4 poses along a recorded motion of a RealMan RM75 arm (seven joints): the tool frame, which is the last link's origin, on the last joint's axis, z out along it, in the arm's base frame.
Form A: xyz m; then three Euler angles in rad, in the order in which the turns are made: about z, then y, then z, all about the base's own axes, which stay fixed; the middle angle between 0 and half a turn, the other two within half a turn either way.
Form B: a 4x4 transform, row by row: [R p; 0 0 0 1], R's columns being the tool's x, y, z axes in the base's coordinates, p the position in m. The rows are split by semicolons. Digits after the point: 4 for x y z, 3 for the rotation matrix.
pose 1, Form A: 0.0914 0.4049 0.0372 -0.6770 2.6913 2.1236
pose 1, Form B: 0.902 -0.367 -0.229 0.0914; -0.268 -0.889 0.370 0.4049; -0.339 -0.273 -0.900 0.0372; 0 0 0 1
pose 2, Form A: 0.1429 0.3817 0.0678 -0.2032 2.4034 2.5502
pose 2, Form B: 0.714 -0.422 -0.559 0.1429; -0.236 -0.896 0.375 0.3817; -0.659 -0.136 -0.740 0.0678; 0 0 0 1
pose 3, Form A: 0.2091 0.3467 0.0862 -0.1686 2.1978 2.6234
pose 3, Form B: 0.586 -0.403 -0.703 0.2091; -0.141 -0.905 0.401 0.3467; -0.798 -0.136 -0.587 0.0862; 0 0 0 1
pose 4, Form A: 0.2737 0.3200 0.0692 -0.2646 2.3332 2.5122
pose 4, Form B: 0.693 -0.422 -0.585 0.2737; -0.181 -0.887 0.426 0.3200; -0.698 -0.189 -0.691 0.0692; 0 0 0 1
